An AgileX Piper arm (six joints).
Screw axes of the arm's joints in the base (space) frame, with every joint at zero. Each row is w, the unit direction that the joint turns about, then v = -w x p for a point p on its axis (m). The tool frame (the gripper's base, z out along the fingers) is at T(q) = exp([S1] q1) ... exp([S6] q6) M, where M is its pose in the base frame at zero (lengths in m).
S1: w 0 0 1 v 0 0 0
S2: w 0 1 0 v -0.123 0 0
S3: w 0 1 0 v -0.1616 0 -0.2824
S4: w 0.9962 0 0.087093 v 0 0.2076 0
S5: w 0 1 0 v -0.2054 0 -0.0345
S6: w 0.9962 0 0.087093 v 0 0.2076 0
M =
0.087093 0 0.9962 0.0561
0 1 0 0
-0.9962 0 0.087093 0.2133
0 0 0 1
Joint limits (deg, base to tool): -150..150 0..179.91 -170..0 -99.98..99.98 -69.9..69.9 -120..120
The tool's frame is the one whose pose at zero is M.
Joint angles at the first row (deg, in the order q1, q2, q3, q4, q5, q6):
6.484 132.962 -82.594 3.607 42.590 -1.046
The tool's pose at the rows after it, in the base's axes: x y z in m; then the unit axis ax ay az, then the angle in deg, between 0 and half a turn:
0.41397, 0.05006, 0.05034, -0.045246, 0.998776, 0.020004, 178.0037
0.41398, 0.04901, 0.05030, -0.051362, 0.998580, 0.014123, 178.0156
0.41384, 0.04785, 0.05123, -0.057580, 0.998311, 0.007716, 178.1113
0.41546, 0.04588, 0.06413, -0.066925, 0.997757, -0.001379, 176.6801
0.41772, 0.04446, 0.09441, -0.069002, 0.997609, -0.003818, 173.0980
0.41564, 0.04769, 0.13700, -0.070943, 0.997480, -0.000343, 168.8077
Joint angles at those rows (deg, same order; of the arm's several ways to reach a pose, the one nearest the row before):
6.426 133.019 -82.949 3.168 42.825 -1.047
6.426 133.018 -82.948 2.197 42.868 -1.047
6.425 132.886 -82.950 1.141 43.131 -0.996
6.368 131.110 -82.950 -0.442 43.527 -0.995
6.229 126.935 -82.896 -1.019 44.083 -0.996
6.663 121.066 -82.898 -0.759 45.651 -0.996

